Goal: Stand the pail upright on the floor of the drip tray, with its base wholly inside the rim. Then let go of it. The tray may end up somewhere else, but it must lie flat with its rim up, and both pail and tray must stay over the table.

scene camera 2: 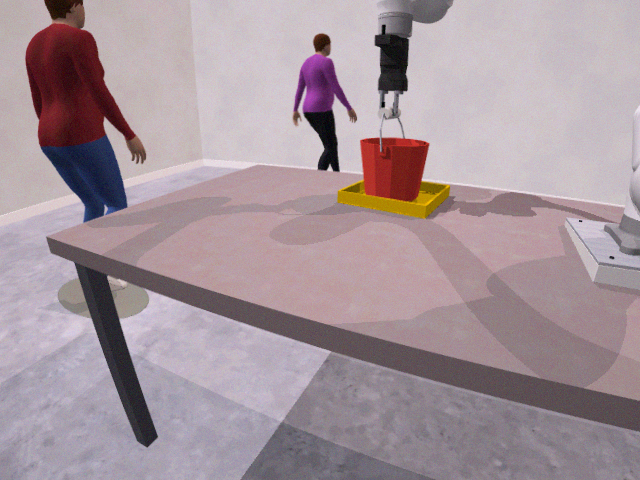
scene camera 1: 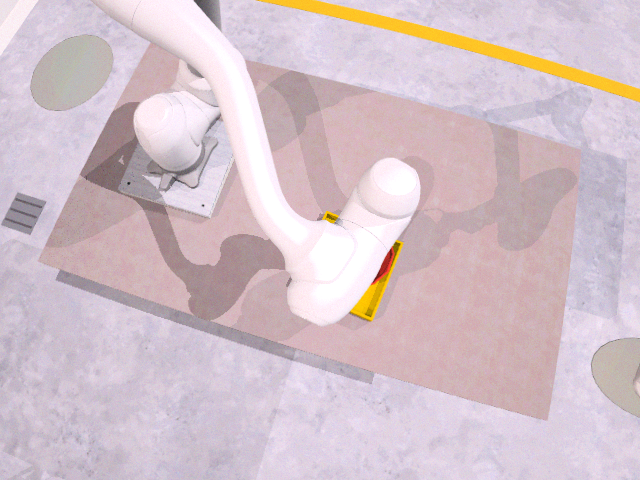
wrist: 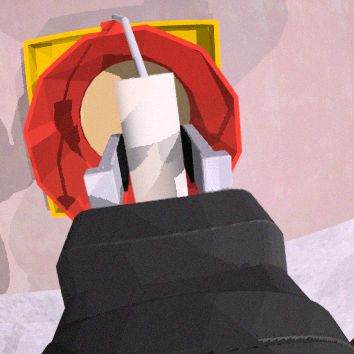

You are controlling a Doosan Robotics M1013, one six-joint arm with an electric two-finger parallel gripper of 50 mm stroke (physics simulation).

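The red pail hangs or stands upright over the yellow drip tray. The tray lies flat on the table, rim up. In scene camera 2 the pail's lower edge shows close behind the near rim; whether its base touches the tray floor I cannot tell. My gripper is above the pail, shut on the white grip of its raised wire handle. In scene camera 1 my arm hides the gripper and most of the pail.
The table extends around the tray. The arm's base plate is on the table. A person in red and a person in purple are beyond the table in scene camera 2.
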